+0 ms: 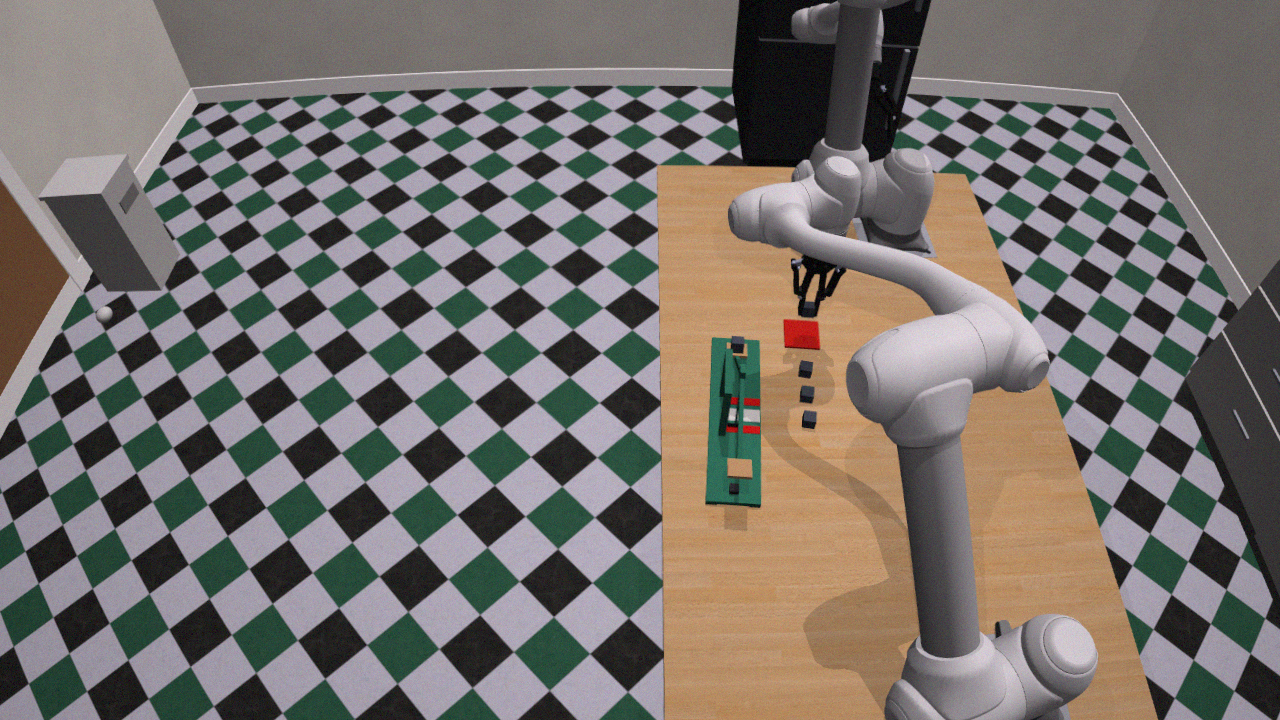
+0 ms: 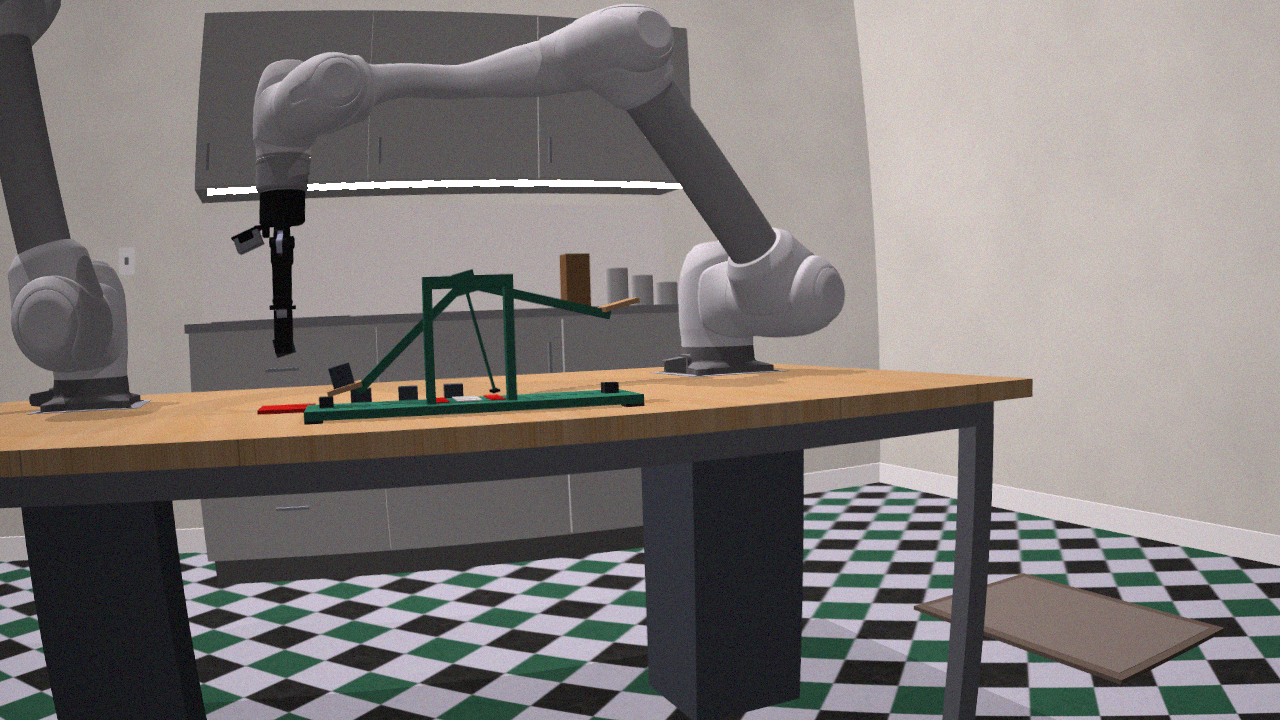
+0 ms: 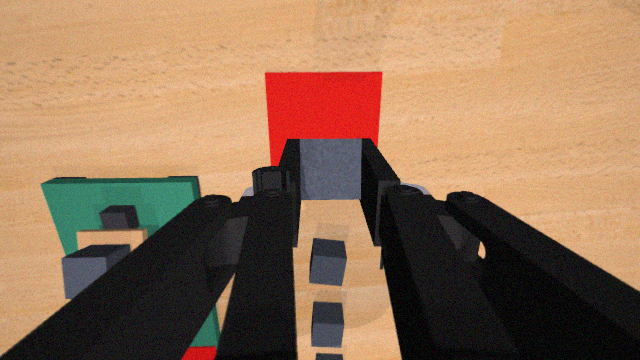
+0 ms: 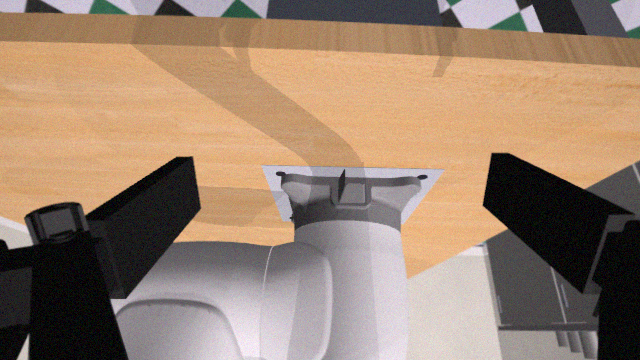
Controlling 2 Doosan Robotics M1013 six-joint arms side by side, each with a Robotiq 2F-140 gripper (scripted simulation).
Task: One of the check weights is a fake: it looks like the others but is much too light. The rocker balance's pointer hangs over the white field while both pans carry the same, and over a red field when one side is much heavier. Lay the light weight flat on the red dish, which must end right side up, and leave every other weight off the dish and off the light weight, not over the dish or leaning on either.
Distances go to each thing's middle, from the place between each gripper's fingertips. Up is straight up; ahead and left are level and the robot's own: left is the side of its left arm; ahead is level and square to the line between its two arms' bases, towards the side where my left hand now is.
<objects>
My left hand [image 2: 284,352] is 120 mm above the red dish [image 1: 799,334]. Also, from my left hand: green rocker balance [image 2: 610,394] 260 mm to the left, 190 mm ahead, 30 mm below; beam [image 2: 604,311] 270 mm to the left, 190 mm ahead, 20 mm below.
My right hand [image 1: 867,135] is 72 cm to the right of the red dish, 30 cm short of it and 12 cm above it. From my right hand the other things lie so: green rocker balance: 98 cm to the left, 49 cm ahead, 3 cm below; beam: 99 cm to the left, 49 cm ahead, 2 cm below.
</objects>
